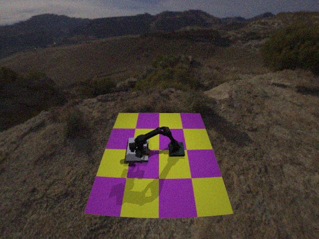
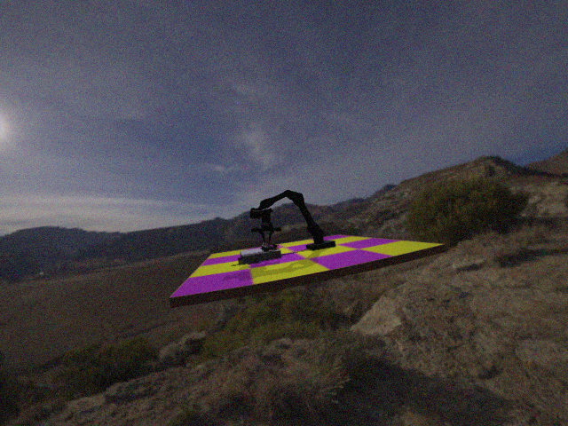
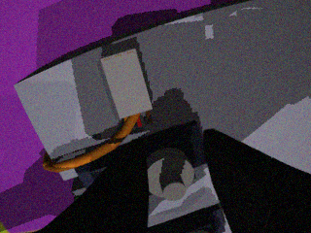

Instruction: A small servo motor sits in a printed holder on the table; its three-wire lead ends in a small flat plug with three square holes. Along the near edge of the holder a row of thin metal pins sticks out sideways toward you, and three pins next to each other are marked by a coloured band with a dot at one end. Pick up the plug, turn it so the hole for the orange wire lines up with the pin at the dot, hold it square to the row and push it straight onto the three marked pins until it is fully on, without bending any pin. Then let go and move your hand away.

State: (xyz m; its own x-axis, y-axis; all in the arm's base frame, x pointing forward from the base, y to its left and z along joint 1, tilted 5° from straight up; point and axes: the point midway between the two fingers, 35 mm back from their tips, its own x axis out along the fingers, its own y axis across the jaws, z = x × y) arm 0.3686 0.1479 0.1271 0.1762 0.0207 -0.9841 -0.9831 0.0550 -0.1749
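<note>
Right now the yellow band is 5 cm behind my gripper tip, 17 cm to the right of it and 3 cm below it. Round my gripper tip: grey printed holder 10 cm ahead, 10 cm to the right, 8 cm below.
</note>
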